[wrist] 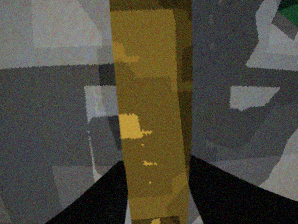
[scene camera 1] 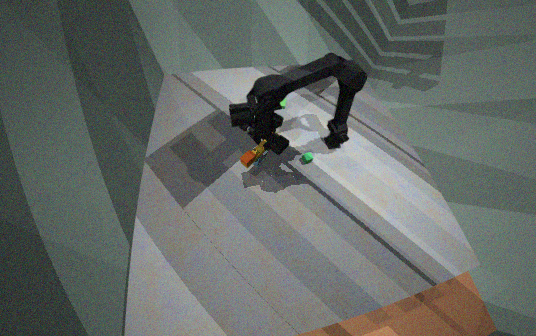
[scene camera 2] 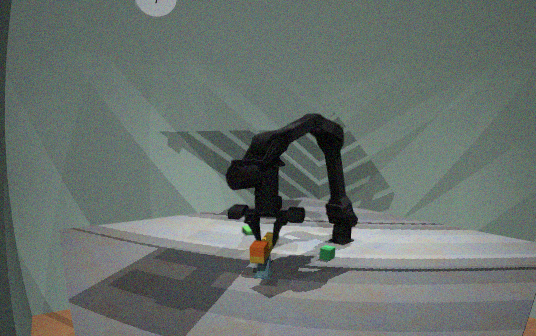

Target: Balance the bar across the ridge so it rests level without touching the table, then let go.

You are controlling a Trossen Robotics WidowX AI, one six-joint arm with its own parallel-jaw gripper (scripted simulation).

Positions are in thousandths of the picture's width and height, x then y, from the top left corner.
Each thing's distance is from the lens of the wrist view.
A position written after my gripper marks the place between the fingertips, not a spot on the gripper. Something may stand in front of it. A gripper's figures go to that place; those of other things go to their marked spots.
my gripper (wrist: 525, 739): 0.10 m
bar (wrist: 515, 243): 0.07 m
